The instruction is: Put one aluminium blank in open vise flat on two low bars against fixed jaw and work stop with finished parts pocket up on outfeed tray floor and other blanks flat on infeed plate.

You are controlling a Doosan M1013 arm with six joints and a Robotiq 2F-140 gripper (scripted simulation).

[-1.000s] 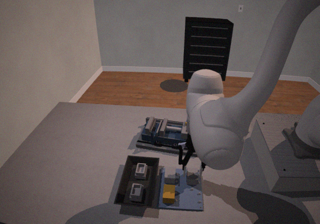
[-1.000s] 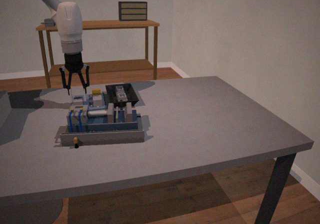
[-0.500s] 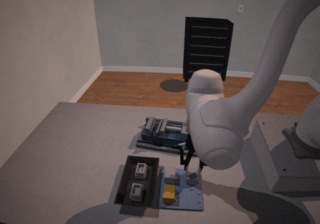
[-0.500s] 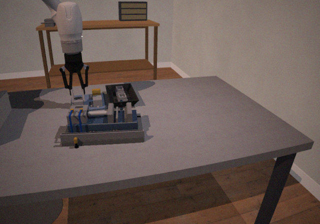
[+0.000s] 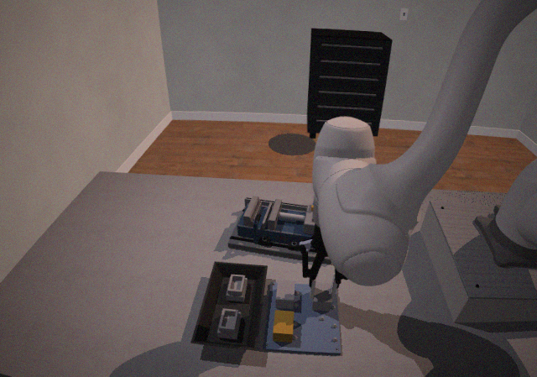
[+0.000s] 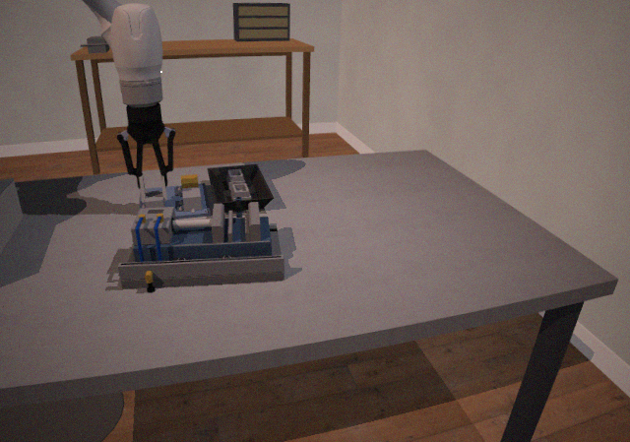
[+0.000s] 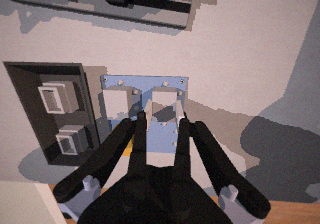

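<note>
Now: the infeed plate 60 mm below my hand, 50 mm to the left of it and 40 mm ahead of it. Round my hand: blue vise (240 mm to the right, 110 mm ahead, 30 mm below); brass blank (90 mm to the left, 80 mm ahead, 40 mm below); aluminium blank (90 mm ahead, 40 mm below).
</note>
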